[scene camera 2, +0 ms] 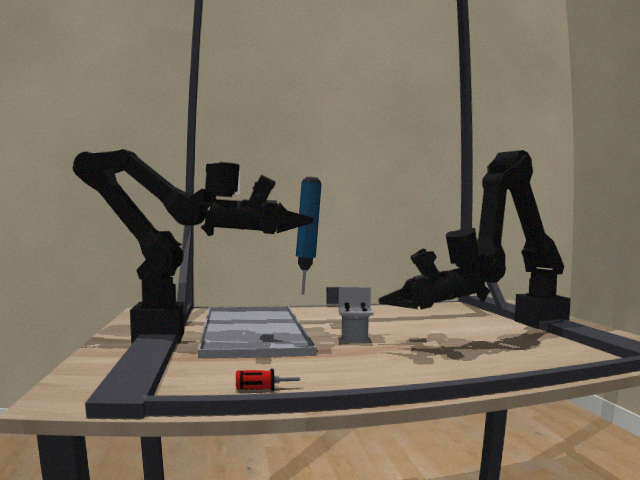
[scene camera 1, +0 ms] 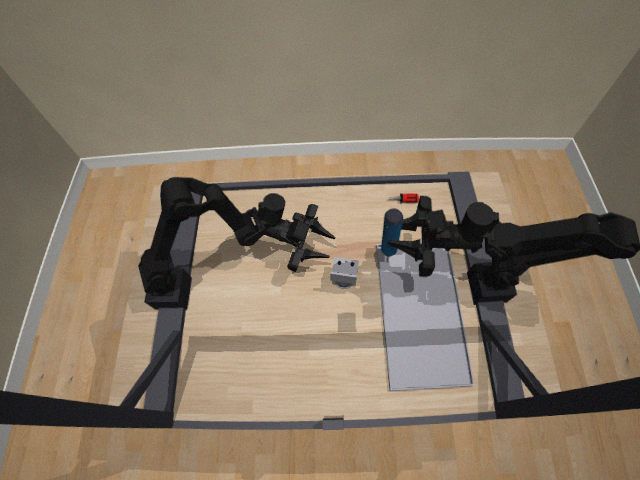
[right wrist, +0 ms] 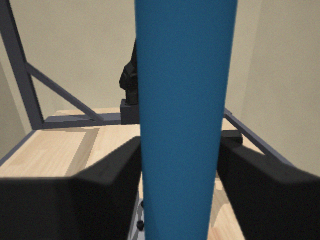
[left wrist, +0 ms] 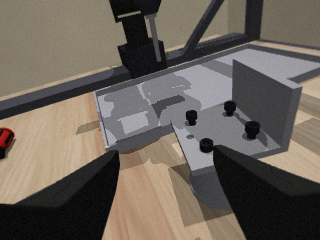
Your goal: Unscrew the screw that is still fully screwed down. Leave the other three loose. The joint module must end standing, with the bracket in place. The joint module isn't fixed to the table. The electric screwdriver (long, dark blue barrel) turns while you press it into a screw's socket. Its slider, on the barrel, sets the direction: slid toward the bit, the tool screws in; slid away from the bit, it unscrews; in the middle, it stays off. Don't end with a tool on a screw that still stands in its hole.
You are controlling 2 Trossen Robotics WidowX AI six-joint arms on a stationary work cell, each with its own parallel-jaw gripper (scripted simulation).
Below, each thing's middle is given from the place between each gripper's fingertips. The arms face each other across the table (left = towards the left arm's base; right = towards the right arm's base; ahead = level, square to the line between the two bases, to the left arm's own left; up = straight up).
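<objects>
My left hand is 6 cm past the grey joint module (scene camera 2: 354, 328), 7 cm above it and 7 cm to the left of it. The grey bracket (scene camera 2: 354, 296) is 3 cm below my left hand, 7 cm behind it and 7 cm to the right of it. I see the blue electric screwdriver (scene camera 2: 310, 196) 12 cm above my left hand, 16 cm to the right of it and 6 cm behind it, and the shallow grey tray (scene camera 1: 423, 322) is 10 cm below my left hand, 17 cm behind it and 28 cm to the right of it. By its middle, the grey bracket is nearer to my left hand than to my right hand.
The grey joint module is 13 cm to the left of my right hand and 23 cm below it. The grey bracket is 13 cm to the left of my right hand, 1 cm behind it and 18 cm below it. The blue electric screwdriver is 3 cm to the left of my right hand and 4 cm below it; by its middle, the blue electric screwdriver is nearer to my right hand than to my left hand. As for the shallow grey tray, it is 8 cm to the right of my right hand, 11 cm behind it and 25 cm below it.
</objects>
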